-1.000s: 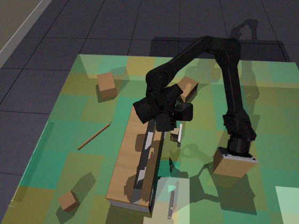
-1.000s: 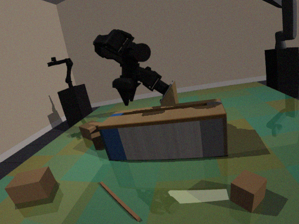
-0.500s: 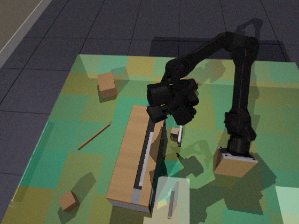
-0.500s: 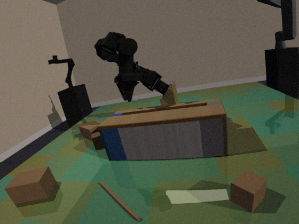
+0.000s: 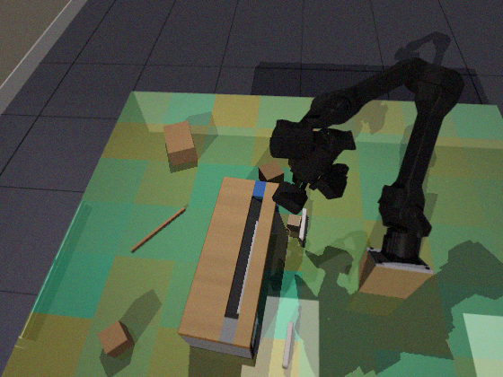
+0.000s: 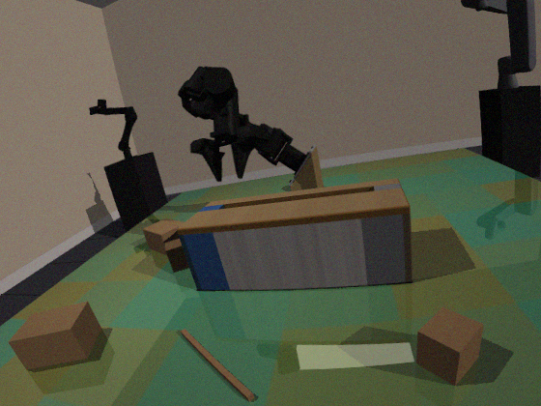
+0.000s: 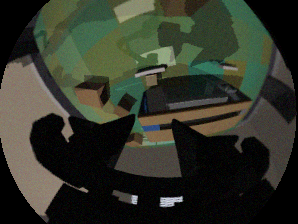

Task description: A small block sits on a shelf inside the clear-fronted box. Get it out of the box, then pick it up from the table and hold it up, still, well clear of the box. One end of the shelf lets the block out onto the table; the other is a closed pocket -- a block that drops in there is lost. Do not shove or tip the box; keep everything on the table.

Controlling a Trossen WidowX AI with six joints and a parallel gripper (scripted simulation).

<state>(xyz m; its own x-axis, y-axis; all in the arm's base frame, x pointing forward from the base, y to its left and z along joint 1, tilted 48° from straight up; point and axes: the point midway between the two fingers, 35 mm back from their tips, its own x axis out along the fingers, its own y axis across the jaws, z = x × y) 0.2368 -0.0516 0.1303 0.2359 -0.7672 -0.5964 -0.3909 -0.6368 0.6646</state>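
Right now the block is 150 mm below my gripper tip and 20 mm behind it. From my gripper tip the other things lie so: thin brown stick: 340 mm ahead, 160 mm below, 30 mm to the left; wooden box: 140 mm to the left, 100 mm below, 80 mm ahead.
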